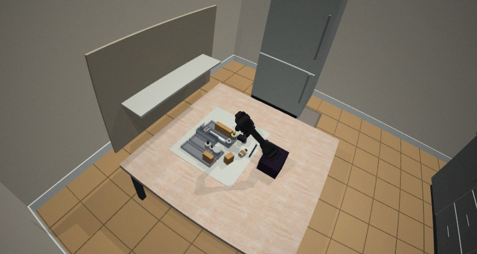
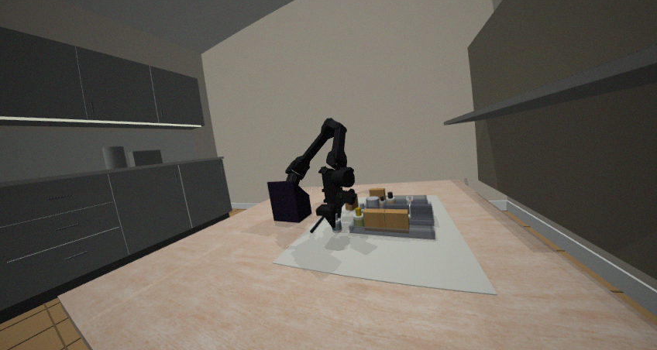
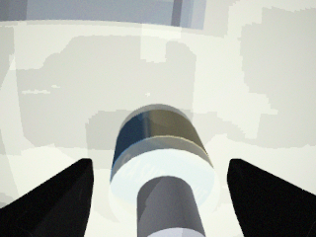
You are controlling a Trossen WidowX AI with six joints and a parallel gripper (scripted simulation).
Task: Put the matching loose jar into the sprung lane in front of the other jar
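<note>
Now: gripper tip 12 cm to the right of the pale mat, 12 cm short of it and 3 cm above it. From my gripper tip the other things lie so: wall shelf: 57 cm ahead, 34 cm above, 19 cm to the left; black stick: 11 cm behind, 2 cm to the left, 2 cm below.
</note>
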